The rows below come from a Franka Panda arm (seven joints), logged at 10 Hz.
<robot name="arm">
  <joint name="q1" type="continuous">
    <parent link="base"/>
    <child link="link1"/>
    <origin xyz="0 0 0.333" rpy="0 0 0"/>
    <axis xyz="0 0 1"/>
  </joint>
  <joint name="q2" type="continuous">
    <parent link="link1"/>
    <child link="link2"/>
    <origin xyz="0 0 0" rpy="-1.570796 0 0"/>
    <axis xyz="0 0 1"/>
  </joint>
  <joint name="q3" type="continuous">
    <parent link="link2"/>
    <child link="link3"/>
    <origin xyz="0 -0.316 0" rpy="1.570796 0 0"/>
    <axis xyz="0 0 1"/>
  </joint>
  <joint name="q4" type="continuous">
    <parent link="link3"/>
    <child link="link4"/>
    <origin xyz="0.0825 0 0" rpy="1.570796 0 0"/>
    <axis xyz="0 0 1"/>
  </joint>
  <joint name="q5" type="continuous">
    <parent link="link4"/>
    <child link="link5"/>
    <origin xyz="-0.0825 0.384 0" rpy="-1.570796 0 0"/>
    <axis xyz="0 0 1"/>
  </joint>
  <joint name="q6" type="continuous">
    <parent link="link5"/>
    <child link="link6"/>
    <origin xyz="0 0 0" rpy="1.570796 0 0"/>
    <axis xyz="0 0 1"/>
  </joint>
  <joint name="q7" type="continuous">
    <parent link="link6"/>
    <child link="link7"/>
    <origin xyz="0.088 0 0" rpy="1.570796 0 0"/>
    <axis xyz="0 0 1"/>
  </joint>
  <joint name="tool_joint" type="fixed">
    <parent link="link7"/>
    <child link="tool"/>
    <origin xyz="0 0 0.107" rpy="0 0 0"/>
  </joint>
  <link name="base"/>
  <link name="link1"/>
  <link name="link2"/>
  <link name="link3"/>
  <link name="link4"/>
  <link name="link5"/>
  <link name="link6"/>
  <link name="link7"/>
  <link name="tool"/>
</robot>
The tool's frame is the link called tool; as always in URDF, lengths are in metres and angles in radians. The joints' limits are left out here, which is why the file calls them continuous.
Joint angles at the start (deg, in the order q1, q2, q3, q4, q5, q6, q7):
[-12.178, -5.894, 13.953, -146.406, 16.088, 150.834, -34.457]
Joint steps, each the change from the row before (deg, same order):
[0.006, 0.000, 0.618, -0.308, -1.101, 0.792, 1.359]
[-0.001, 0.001, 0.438, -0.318, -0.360, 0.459, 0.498]
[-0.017, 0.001, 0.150, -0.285, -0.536, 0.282, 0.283]
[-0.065, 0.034, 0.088, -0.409, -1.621, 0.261, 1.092]
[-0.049, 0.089, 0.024, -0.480, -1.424, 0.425, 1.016]
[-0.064, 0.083, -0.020, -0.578, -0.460, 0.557, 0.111]
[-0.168, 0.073, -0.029, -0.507, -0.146, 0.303, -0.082]
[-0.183, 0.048, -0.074, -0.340, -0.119, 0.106, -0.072]
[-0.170, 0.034, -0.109, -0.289, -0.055, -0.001, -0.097]
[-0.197, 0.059, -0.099, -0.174, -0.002, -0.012, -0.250]
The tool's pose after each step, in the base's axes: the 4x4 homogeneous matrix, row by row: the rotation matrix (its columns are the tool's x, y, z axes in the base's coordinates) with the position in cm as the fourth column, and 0 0 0 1 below. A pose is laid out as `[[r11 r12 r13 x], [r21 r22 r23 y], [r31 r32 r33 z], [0 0 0 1]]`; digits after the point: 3 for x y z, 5 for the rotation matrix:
[[0.89901 0.39326 0.19269 46.183], [0.37943 -0.91917 0.10563 1.153], [0.21866 -0.02185 -0.97556 31.975], [0 0 0 1]]
[[0.89768 0.39583 0.19363 46.058], [0.38291 -0.91816 0.10175 1.482], [0.21806 -0.01720 -0.97578 31.823], [0 0 0 1]]
[[0.89625 0.39952 0.19264 45.934], [0.38786 -0.91665 0.09658 1.586], [0.21517 -0.01185 -0.97651 31.671], [0 0 0 1]]
[[0.89595 0.40250 0.18777 45.740], [0.39392 -0.91542 0.08269 1.653], [0.20518 -0.00012 -0.97873 31.409], [0 0 0 1]]
[[0.89633 0.40336 0.18411 45.524], [0.39732 -0.91499 0.07027 1.667], [0.19681 0.01016 -0.98039 31.085], [0 0 0 1]]
[[0.89593 0.40514 0.18212 45.263], [0.40014 -0.91414 0.06512 1.580], [0.19286 0.01453 -0.98112 30.720], [0 0 0 1]]
[[0.89709 0.40462 0.17753 45.004], [0.40002 -0.91436 0.06265 1.401], [0.18767 0.01481 -0.98212 30.368], [0 0 0 1]]
[[0.89872 0.40299 0.17293 44.815], [0.39864 -0.91509 0.06077 1.189], [0.18274 0.01432 -0.98306 30.117], [0 0 0 1]]
[[0.90072 0.40073 0.16769 44.640], [0.39648 -0.91611 0.05962 0.963], [0.17751 0.01279 -0.98404 29.894], [0 0 0 1]]
[[0.90177 0.39996 0.16385 44.531], [0.39575 -0.91646 0.05904 0.729], [0.17378 0.01160 -0.98472 29.730], [0 0 0 1]]

